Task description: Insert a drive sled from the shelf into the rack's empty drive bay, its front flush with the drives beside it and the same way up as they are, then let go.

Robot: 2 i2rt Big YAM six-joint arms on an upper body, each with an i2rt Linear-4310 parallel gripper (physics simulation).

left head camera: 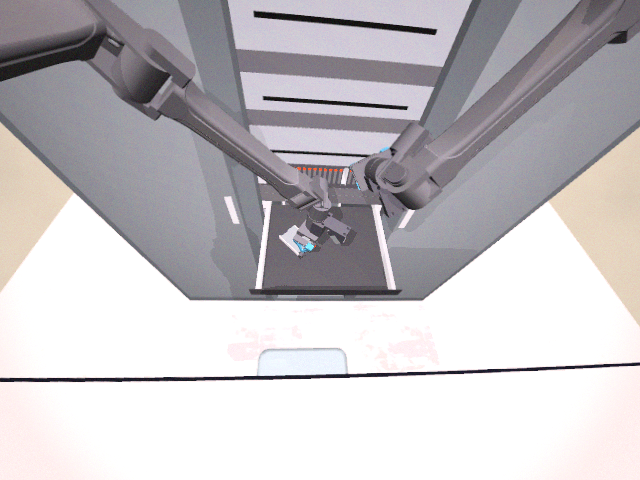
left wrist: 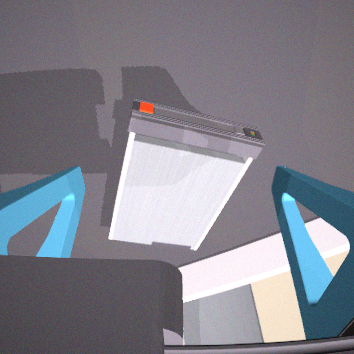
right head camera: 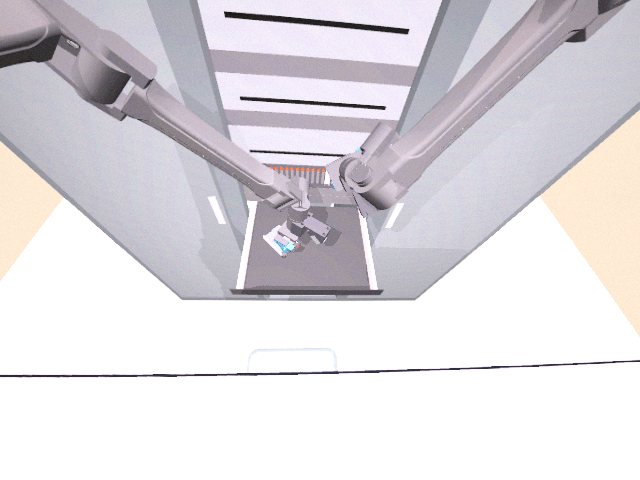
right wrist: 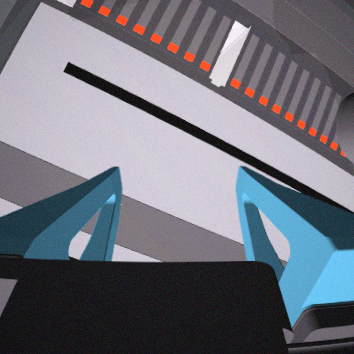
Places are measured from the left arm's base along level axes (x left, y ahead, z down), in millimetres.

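Pixels of known places: left gripper, between the fingertips: [left head camera: 309, 241] [left wrist: 177, 176] [right head camera: 291, 241]; right gripper, between the fingertips: [right wrist: 178, 176].
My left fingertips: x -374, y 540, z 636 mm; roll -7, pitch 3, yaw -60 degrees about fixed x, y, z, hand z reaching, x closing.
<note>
Behind a point stands the place of what it marks.
A drive sled [left head camera: 289, 240] {y 563, x -304, z 666 mm} [right head camera: 272, 240] {y 563, x -303, z 666 mm} [left wrist: 175, 195] {y 562, x -335, z 666 mm} lies flat on the dark shelf [left head camera: 330, 273] {y 441, x -449, z 681 mm} [right head camera: 310, 273] {y 441, x -440, z 681 mm} [left wrist: 300, 60] {y 459, x -375, z 681 mm}, its white tray toward the bottom of the left wrist view and its dark front, with an orange tab, toward the top. My left gripper [left wrist: 177, 176] {y 540, x -374, z 636 mm} is open above it, the sled showing between the spread fingers. My right gripper [right wrist: 178, 176] {y 608, x -522, z 361 mm} is half open and empty, in front of a light rack panel. The row of drives [left head camera: 315, 176] [right wrist: 196, 30] {y 730, x -534, z 506 mm} has orange tabs; a white strip [left head camera: 344, 176] [right wrist: 231, 55] breaks the row, apparently the empty bay. The right arm partly hides the row in the head views.
White rails [left head camera: 383, 248] {y 528, x -642, z 651 mm} [right head camera: 368, 253] {y 507, x -645, z 650 mm} flank the shelf, with a dark lip [left head camera: 325, 291] {y 366, x -426, z 656 mm} [right head camera: 307, 291] {y 366, x -429, z 656 mm} along its front. Grey rack side panels [left head camera: 170, 206] {y 711, x 157, z 669 mm} [right head camera: 160, 206] {y 711, x 137, z 668 mm} stand on both sides. Light panels with black slots [left head camera: 336, 93] {y 730, x -427, z 232 mm} rise above the drive row. Both arms reach in between the sides.
</note>
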